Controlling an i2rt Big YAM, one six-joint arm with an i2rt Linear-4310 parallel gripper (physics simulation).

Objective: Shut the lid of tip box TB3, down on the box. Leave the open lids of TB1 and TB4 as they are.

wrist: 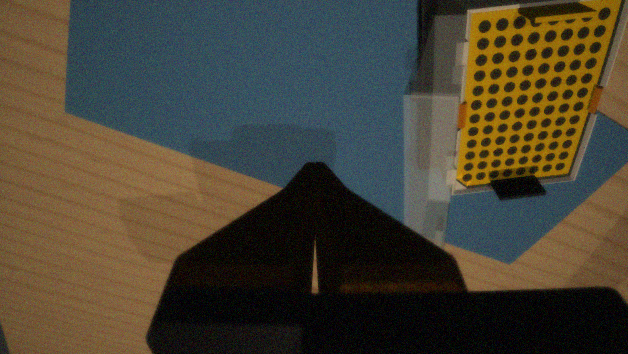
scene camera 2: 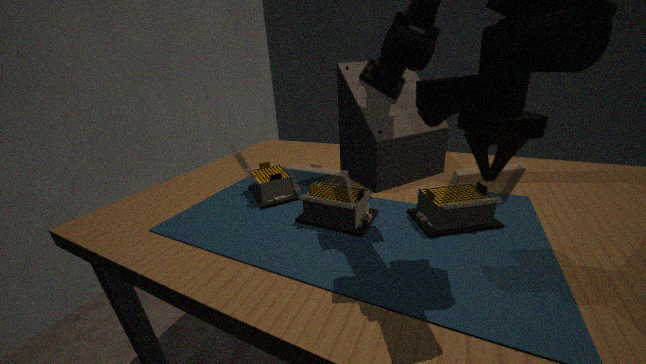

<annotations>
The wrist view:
my gripper: 315, 177
clear lid: 431, 99
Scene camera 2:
my gripper: 488, 180
</annotations>
